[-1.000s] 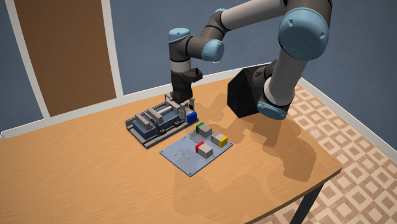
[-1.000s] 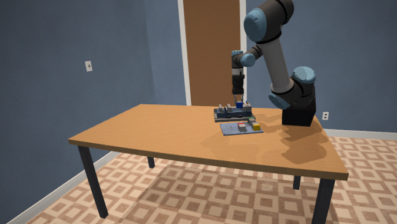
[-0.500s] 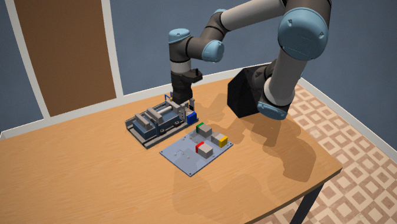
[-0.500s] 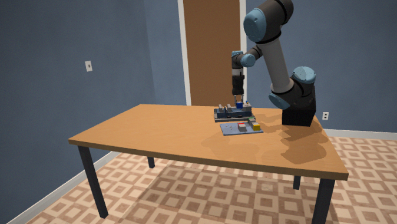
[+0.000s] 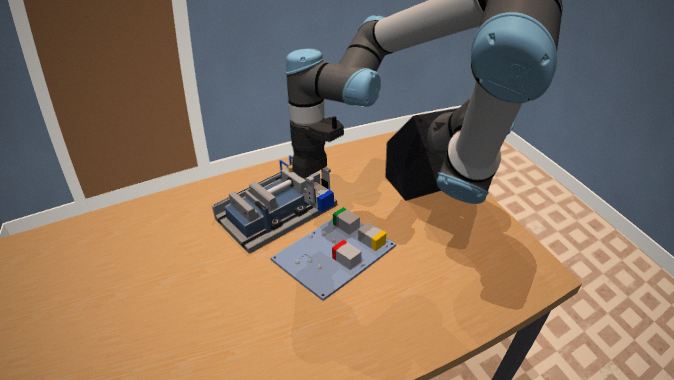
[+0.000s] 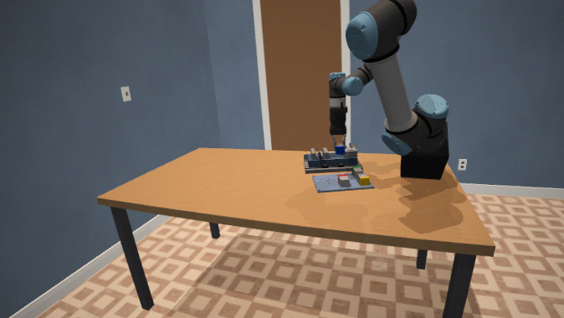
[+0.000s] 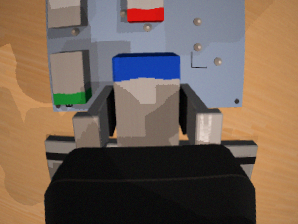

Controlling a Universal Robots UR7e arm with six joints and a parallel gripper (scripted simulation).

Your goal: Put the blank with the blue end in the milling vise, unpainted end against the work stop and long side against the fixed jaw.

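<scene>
Now: hand 2 cm above the blue-ended blank. The rest, counted from my hand: green-ended blank 15 cm below, 9 cm behind, 2 cm to the right; then red-ended blank 15 cm below, 9 cm to the left, 2 cm behind; then grey plate 17 cm below, 4 cm to the left, 1 cm behind.
</scene>
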